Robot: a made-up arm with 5 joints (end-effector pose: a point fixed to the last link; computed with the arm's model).
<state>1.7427 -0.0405 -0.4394 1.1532 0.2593</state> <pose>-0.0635 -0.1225 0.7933 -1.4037 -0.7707 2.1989</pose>
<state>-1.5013 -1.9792 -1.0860 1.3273 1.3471</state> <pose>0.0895 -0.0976 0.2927 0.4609 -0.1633 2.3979</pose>
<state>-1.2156 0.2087 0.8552 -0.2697 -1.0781</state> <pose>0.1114 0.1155 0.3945 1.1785 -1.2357 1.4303</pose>
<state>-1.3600 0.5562 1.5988 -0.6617 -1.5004</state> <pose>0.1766 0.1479 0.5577 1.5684 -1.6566 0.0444</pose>
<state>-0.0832 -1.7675 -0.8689 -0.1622 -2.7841</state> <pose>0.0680 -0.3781 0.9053 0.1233 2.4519 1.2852</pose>
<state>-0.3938 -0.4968 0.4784 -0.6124 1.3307</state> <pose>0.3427 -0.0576 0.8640 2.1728 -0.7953 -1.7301</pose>
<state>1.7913 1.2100 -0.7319 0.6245 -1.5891</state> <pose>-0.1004 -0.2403 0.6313 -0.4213 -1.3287 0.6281</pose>
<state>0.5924 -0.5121 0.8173 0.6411 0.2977</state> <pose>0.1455 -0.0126 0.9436 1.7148 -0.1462 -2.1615</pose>
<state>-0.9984 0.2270 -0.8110 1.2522 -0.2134</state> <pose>-0.1623 -0.0985 0.5988 1.5506 0.7431 0.7914</pose>
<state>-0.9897 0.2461 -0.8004 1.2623 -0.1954</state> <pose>-0.1625 -0.0988 0.6047 1.5836 0.7478 0.8001</pose>
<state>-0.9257 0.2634 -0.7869 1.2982 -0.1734</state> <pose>-0.1598 -0.0951 0.6131 1.6084 0.7091 0.8303</pose>
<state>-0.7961 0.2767 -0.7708 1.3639 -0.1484</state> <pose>-0.1554 -0.0870 0.6248 1.6192 0.6200 0.8893</pose>
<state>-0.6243 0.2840 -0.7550 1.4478 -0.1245</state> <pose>-0.1524 -0.0764 0.6385 1.6143 0.4984 0.9698</pose>
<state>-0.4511 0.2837 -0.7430 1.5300 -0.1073</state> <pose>-0.1524 -0.0659 0.6508 1.5955 0.3738 1.0535</pose>
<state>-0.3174 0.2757 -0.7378 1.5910 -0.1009</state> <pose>-0.1537 -0.0576 0.6585 1.5681 0.2735 1.1180</pose>
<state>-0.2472 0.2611 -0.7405 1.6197 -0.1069</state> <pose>-0.1534 -0.0524 0.6599 1.5383 0.2123 1.1476</pose>
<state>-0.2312 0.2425 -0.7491 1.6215 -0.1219</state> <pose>-0.1507 -0.0498 0.6567 1.5097 0.1848 1.1463</pose>
